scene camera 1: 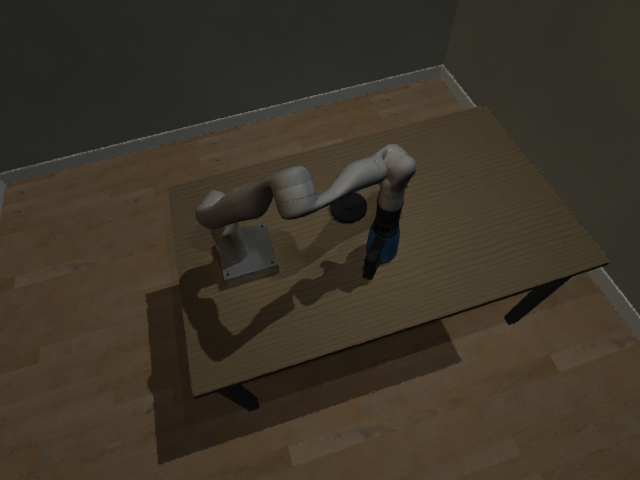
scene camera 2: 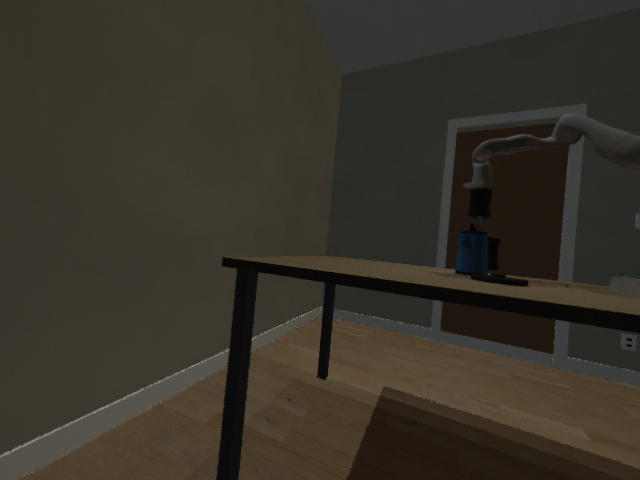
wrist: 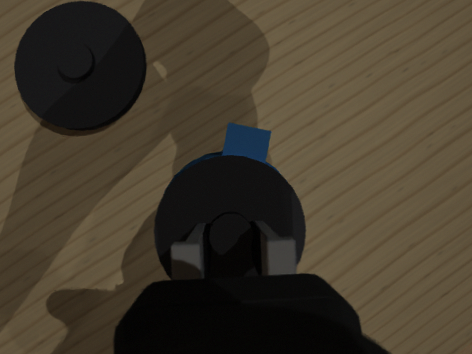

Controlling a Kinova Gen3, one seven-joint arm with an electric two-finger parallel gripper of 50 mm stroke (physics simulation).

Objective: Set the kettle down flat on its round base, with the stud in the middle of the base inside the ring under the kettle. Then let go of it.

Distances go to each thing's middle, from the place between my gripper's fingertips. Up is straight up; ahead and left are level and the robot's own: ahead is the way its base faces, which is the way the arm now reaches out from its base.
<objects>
Right now my hand is 1 cm past the blue kettle [scene camera 2: 476,254], 1 cm to the left of it and 8 cm above it. Also, from my hand: black round base [scene camera 1: 352,208] (10 cm behind, 22 cm to the left, 17 cm below).
</objects>
